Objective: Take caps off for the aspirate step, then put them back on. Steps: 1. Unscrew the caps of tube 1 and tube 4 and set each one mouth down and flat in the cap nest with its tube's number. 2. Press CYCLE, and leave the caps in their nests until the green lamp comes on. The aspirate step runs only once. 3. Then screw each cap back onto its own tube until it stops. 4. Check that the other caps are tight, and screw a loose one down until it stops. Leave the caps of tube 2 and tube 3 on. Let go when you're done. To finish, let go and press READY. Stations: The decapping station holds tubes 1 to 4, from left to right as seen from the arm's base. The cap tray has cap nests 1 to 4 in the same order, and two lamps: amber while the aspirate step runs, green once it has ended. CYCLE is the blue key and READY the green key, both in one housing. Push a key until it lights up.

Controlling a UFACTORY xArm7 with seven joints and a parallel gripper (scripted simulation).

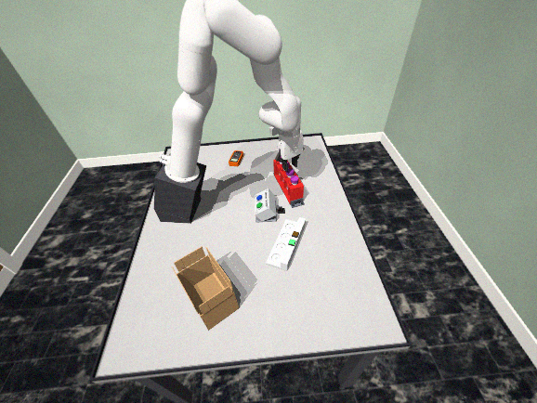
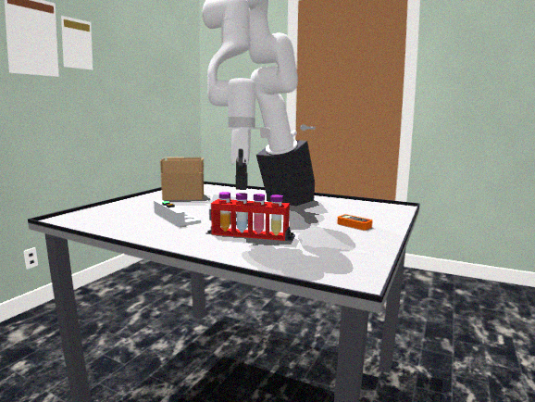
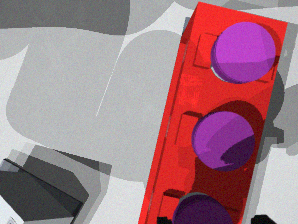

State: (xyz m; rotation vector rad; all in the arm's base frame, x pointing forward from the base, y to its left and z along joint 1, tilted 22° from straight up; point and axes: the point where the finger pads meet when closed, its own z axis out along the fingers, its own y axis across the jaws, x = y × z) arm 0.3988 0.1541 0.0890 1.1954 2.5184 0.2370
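The green key lies 160 mm to the right of my hand, 110 mm behind it and 90 mm below it. From my hand the other things lie so: blue key 120 mm to the right, 120 mm behind, 90 mm below; grey key housing 140 mm to the right, 100 mm below, 100 mm behind; orange device 300 mm behind, 220 mm to the left, 140 mm below.
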